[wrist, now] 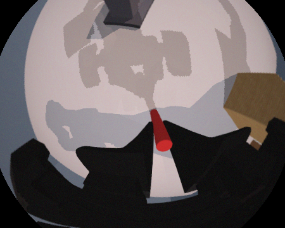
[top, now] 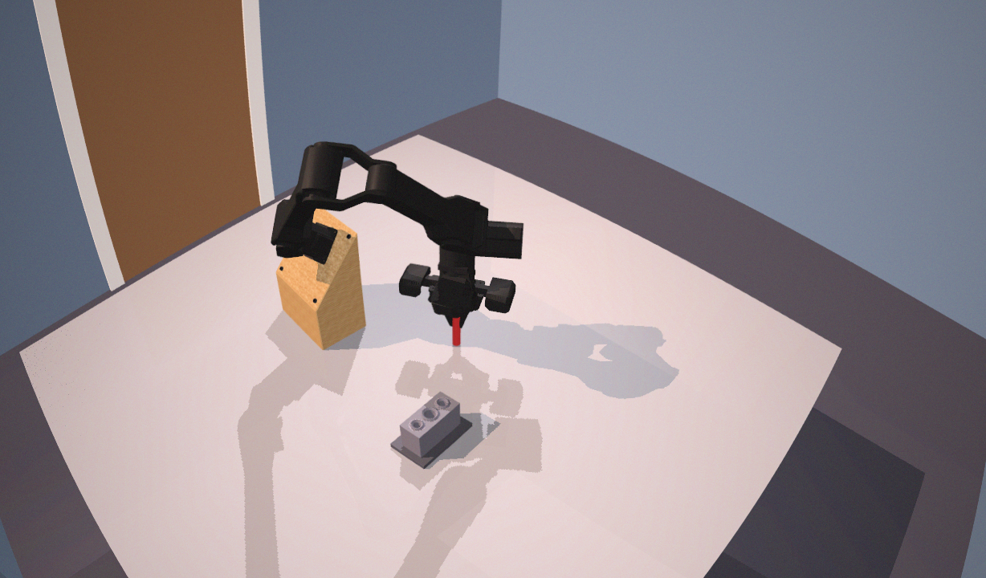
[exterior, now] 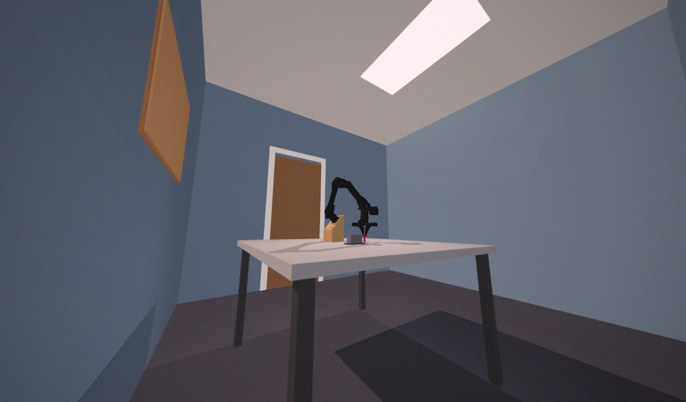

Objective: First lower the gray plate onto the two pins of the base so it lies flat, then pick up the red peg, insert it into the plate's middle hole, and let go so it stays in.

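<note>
Right now my gripper tip is 19 cm to the left of the gray plate and 11 cm short of it. Also, from my gripper tip: red peg: right at my gripper tip; then dark gray base: 19 cm to the right, 11 cm ahead, 3 cm below.
</note>
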